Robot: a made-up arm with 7 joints.
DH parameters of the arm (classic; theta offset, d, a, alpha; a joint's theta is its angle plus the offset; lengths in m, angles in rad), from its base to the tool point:
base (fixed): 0 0 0 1.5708
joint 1: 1.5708 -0.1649 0 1.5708
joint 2: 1.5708 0 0 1.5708
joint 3: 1.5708 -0.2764 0 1.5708
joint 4: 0 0 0 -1.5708
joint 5: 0 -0.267 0 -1.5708
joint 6: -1.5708 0 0 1.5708
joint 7: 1.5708 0 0 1.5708
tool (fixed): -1.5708 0 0 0
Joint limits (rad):
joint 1: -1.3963..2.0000
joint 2: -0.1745..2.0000
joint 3: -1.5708..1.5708
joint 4: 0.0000..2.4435
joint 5: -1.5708..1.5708
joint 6: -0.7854..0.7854
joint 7: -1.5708..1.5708
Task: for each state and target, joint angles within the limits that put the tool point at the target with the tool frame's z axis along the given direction. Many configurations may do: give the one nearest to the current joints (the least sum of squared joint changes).
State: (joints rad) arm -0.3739 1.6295 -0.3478 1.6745 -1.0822 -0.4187 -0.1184
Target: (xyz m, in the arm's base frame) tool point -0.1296 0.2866 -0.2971 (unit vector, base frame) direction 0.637 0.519 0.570
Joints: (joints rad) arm -0.8968 1.1598 -0.9560 1.7603 -1.2254 -0.5264 0.2051
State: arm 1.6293 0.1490 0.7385 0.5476 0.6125 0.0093 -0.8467
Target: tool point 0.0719 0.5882 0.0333 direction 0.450 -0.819 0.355
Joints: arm 1.3387 0.7907 1.3800 1.3120 0.4449 -0.1711 -0.6407
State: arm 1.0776 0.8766 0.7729 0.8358 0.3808 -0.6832 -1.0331
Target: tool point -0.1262 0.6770 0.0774 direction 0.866 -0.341 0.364
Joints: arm 1.4190 1.6722 0.9706 0.3907 0.2953 -0.6549 -0.8507
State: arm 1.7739 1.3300 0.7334 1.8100 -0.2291 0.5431 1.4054
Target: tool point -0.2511 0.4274 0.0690 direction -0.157 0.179 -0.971
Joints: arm 1.9755 1.5421 0.9153 1.6452 0.2106 0.4912 1.4606
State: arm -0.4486 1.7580 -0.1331 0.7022 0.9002 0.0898 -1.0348
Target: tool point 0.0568 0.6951 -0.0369 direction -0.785 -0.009 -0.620
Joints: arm -0.3662 1.6720 -0.7954 0.3623 0.2736 0.0898 -1.5708
